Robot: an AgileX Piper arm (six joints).
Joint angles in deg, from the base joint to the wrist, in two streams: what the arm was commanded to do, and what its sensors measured. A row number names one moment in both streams.
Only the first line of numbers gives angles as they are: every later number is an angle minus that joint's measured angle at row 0.
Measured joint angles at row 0: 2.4, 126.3, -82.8, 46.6, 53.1, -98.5
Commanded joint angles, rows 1 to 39: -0.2, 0.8, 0.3, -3.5, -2.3, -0.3; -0.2, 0.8, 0.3, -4.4, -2.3, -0.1; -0.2, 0.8, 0.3, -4.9, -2.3, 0.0; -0.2, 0.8, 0.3, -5.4, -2.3, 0.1; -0.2, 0.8, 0.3, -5.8, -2.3, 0.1; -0.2, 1.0, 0.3, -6.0, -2.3, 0.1; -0.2, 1.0, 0.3, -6.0, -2.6, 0.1; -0.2, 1.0, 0.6, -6.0, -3.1, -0.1; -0.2, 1.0, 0.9, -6.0, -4.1, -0.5; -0.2, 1.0, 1.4, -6.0, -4.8, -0.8; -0.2, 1.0, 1.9, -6.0, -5.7, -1.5; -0.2, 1.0, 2.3, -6.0, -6.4, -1.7; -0.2, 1.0, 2.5, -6.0, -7.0, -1.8; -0.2, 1.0, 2.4, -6.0, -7.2, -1.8; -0.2, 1.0, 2.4, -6.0, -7.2, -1.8; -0.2, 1.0, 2.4, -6.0, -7.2, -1.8; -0.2, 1.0, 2.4, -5.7, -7.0, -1.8; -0.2, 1.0, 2.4, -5.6, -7.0, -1.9; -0.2, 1.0, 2.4, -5.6, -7.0, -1.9; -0.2, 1.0, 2.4, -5.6, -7.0, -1.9; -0.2, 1.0, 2.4, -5.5, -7.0, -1.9; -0.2, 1.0, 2.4, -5.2, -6.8, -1.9; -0.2, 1.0, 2.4, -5.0, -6.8, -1.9; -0.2, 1.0, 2.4, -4.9, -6.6, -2.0; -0.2, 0.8, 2.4, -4.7, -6.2, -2.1; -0.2, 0.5, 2.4, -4.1, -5.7, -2.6; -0.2, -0.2, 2.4, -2.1, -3.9, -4.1; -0.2, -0.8, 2.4, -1.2, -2.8, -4.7; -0.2, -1.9, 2.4, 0.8, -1.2, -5.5; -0.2, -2.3, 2.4, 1.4, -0.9, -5.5; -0.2, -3.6, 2.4, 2.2, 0.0, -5.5; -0.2, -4.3, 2.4, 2.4, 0.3, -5.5; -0.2, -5.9, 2.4, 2.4, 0.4, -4.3; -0.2, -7.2, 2.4, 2.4, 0.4, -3.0; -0.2, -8.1, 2.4, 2.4, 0.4, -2.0; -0.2, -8.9, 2.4, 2.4, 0.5, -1.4; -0.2, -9.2, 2.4, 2.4, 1.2, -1.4; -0.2, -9.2, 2.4, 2.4, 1.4, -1.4; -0.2, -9.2, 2.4, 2.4, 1.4, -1.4
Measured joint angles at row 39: 0.0, -8.5, 2.3, 1.9, 0.3, -1.9
